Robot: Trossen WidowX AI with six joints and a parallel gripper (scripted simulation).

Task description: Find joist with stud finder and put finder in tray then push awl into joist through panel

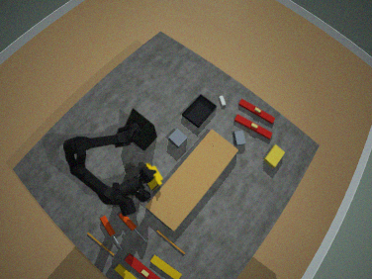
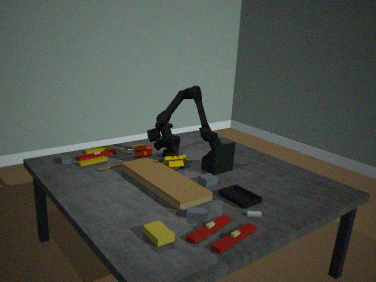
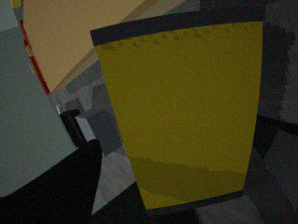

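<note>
Now: the yellow stud finder 30 mm below my gripper tip and 20 mm to the left of it. Round my gripper tip: black tray 440 mm to the left, 40 mm below, 10 mm ahead; then small white piece 580 mm to the left, 90 mm ahead, 40 mm below; then awl 120 mm to the right, 40 mm below, 20 mm behind.
</note>
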